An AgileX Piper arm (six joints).
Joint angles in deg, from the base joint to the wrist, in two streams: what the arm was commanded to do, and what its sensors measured. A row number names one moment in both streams.
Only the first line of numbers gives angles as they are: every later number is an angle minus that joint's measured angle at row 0.
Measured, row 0:
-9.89 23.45 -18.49 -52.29 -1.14 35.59
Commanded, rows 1 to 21:
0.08 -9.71 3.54 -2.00 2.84 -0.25
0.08 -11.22 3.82 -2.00 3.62 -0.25
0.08 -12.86 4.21 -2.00 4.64 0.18
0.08 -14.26 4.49 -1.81 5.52 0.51
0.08 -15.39 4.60 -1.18 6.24 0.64
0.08 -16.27 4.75 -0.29 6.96 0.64
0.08 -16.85 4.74 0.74 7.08 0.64
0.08 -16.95 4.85 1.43 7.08 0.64
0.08 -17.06 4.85 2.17 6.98 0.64
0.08 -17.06 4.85 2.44 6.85 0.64
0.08 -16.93 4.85 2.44 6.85 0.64
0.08 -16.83 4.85 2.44 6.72 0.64
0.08 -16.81 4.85 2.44 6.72 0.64
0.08 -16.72 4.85 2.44 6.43 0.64
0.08 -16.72 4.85 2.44 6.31 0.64
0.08 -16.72 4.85 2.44 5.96 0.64
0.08 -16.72 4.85 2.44 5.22 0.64
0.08 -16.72 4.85 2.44 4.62 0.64
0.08 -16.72 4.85 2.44 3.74 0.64
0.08 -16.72 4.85 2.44 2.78 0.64
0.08 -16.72 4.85 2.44 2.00 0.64
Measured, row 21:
0.00 -16.58 4.64 2.25 5.60 0.35
